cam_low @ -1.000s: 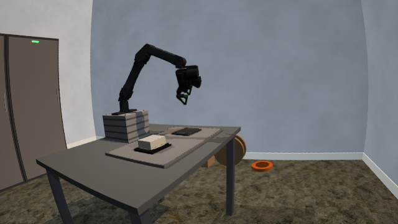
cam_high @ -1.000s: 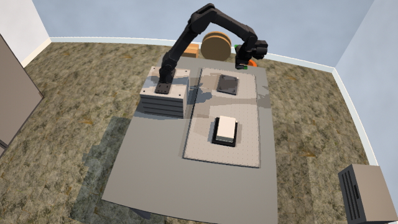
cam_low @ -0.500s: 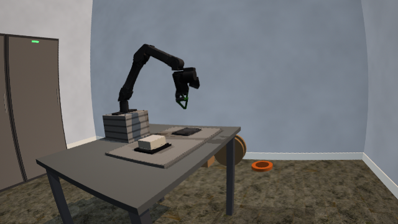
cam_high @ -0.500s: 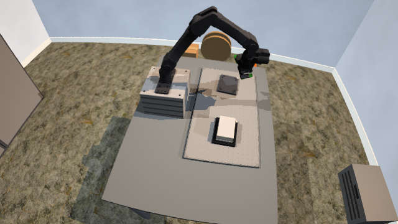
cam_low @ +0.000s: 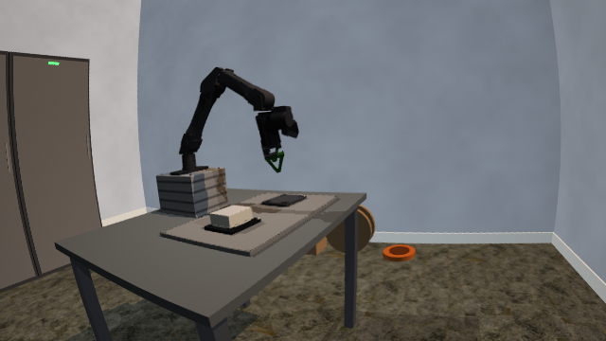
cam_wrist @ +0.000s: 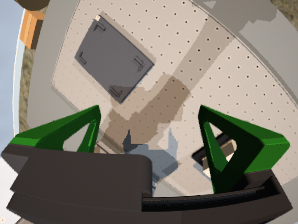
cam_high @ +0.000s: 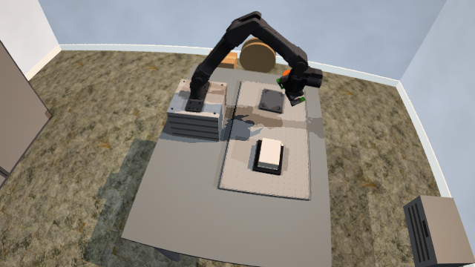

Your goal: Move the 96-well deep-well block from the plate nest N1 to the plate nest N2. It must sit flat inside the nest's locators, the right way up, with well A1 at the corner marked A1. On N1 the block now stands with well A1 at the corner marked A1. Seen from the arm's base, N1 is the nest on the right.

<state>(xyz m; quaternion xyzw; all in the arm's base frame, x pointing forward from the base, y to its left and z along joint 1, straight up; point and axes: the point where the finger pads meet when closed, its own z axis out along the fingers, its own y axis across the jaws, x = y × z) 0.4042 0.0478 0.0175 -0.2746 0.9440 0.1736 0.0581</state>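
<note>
Now: hand 60 mm past the deep-well block, 230 mm to the left of it and 140 mm above it. Round my hand: nest N2 (50 mm behind, 140 mm to the left, 170 mm below); nest N1 (60 mm behind, 230 mm to the right, 170 mm below).
</note>
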